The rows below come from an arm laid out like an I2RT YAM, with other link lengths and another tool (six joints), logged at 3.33 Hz.
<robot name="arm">
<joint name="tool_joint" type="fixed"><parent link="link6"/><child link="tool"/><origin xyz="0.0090 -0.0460 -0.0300" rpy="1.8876 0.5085 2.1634"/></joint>
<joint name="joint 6" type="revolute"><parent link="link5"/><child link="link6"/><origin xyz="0.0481 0.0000 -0.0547" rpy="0.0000 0.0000 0.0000"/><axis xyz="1 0 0"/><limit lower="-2.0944" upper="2.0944"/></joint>
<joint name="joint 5" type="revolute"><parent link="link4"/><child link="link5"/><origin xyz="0.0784 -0.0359 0.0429" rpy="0.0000 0.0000 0.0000"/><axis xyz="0 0 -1"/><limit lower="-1.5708" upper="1.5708"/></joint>
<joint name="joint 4" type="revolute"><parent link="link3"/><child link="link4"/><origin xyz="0.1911 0.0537 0.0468" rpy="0.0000 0.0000 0.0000"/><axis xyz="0 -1 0"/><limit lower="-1.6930" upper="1.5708"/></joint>
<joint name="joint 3" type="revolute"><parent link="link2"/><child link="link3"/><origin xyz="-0.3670 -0.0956 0.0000" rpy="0.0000 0.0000 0.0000"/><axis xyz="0 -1 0"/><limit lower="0.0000" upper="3.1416"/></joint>
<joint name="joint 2" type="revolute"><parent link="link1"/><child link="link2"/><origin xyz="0.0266 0.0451 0.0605" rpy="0.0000 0.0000 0.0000"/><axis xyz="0 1 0"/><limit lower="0.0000" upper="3.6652"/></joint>
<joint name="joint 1" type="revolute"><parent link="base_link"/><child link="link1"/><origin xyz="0.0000 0.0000 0.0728" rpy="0.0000 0.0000 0.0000"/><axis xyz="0 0 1"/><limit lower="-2.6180" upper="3.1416"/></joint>
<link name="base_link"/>
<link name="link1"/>
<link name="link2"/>
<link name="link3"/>
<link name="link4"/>
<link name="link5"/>
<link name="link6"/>
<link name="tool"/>
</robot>
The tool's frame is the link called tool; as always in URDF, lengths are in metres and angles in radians.
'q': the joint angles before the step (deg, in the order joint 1, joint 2, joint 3, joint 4, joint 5, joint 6). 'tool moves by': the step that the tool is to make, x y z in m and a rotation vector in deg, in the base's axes. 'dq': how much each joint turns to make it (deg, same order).
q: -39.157, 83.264, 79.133, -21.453, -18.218, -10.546
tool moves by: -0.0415, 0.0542, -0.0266, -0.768, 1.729, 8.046
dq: 3.130, -11.282, -13.802, 0.269, -3.646, -3.932
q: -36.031, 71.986, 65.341, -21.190, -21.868, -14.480
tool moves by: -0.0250, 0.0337, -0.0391, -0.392, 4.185, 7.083
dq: 3.526, -6.565, -11.421, -0.105, -1.721, -4.455
